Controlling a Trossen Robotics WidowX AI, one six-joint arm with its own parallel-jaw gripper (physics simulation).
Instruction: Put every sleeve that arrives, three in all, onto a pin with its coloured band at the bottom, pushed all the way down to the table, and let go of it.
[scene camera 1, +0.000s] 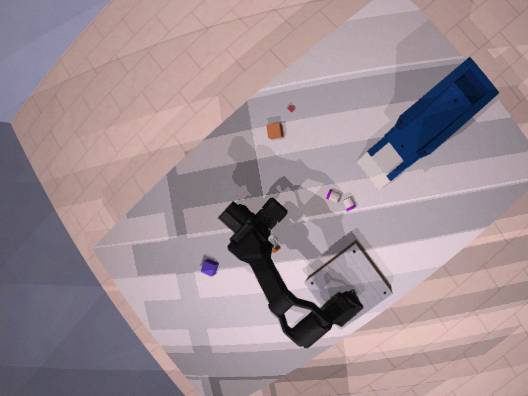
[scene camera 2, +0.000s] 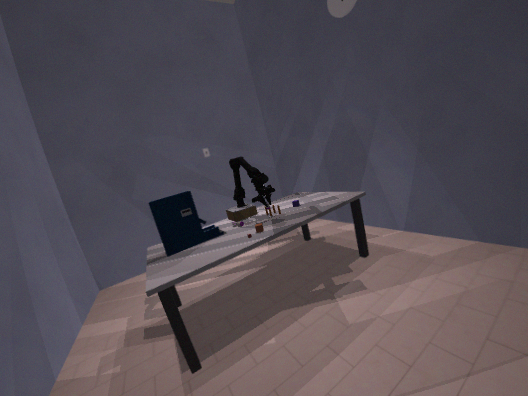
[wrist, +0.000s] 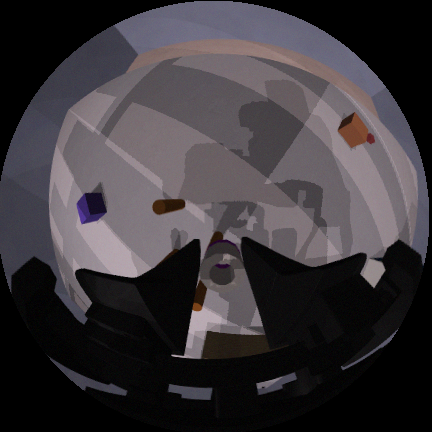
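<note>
My gripper (wrist: 220, 243) (scene camera 2: 268, 204) is shut on a pale grey sleeve (wrist: 221, 260), whose purple band is at the end away from the camera. Several orange-brown pins stand on the table. One pin (wrist: 216, 238) is partly hidden behind the held sleeve; I cannot tell whether the sleeve touches it or is over it. Another pin (wrist: 169, 206) stands to the left, and another pin (wrist: 198, 297) shows between the fingers. A left finger partly covers one more. Two white sleeves with purple bands, one (scene camera 1: 334, 195) and another (scene camera 1: 349, 203), lie on their sides, away from the gripper.
A blue chute (scene camera 1: 425, 125) (scene camera 2: 175, 222) has a white pad (scene camera 1: 380, 165) at its low end. The arm's base stands on a box (scene camera 1: 357, 275) (scene camera 2: 242, 213). A purple block (scene camera 1: 210, 267) (wrist: 91, 207), an orange block (scene camera 1: 274, 131) (wrist: 354, 131) and a small red cube (scene camera 1: 291, 108) lie around.
</note>
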